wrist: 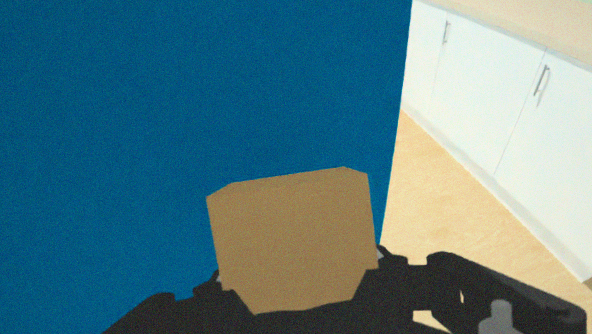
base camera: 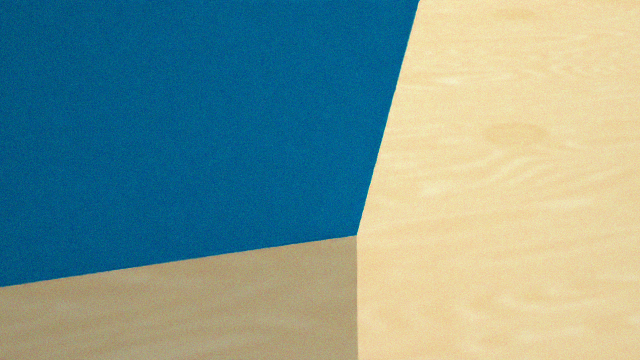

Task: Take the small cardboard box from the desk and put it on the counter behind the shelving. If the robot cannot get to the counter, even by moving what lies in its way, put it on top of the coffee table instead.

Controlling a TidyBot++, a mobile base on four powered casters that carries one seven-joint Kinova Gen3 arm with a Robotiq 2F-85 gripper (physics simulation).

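Frame: origin at the arm's base, x ahead, y left, z up, level; metres.
Where they show: gripper, fingertip midpoint: (wrist: 300, 264).
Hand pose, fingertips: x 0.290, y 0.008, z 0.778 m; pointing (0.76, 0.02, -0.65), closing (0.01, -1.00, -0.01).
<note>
After its pixels a point has its place.
The small cardboard box (wrist: 295, 240) {x 0.269, y 0.007, z 0.832 m} is plain brown and sits between the fingers in the wrist view, at the lower middle. My gripper (wrist: 300, 264) {x 0.290, y 0.008, z 0.778 m} is shut on it, with a black finger on each side. The counter (wrist: 545, 22) {x 1.332, y -1.102, z 0.514 m} shows at the upper right of the wrist view, a pale wood top over white cabinet doors with metal handles. The desk and the coffee table cannot be made out in either view.
A large flat blue surface (base camera: 190, 125) {x 0.321, y 0.080, z -0.228 m} (wrist: 200, 100) {x 0.329, y 0.042, z 0.863 m} fills the left of both views, close by; its right edge stands beside light wood floor (base camera: 500, 200) {x 0.407, y -0.240, z -0.396 m} (wrist: 440, 200) {x 1.227, y -0.772, z -0.396 m}. A shaded strip of floor runs along its lower edge in the base view.
</note>
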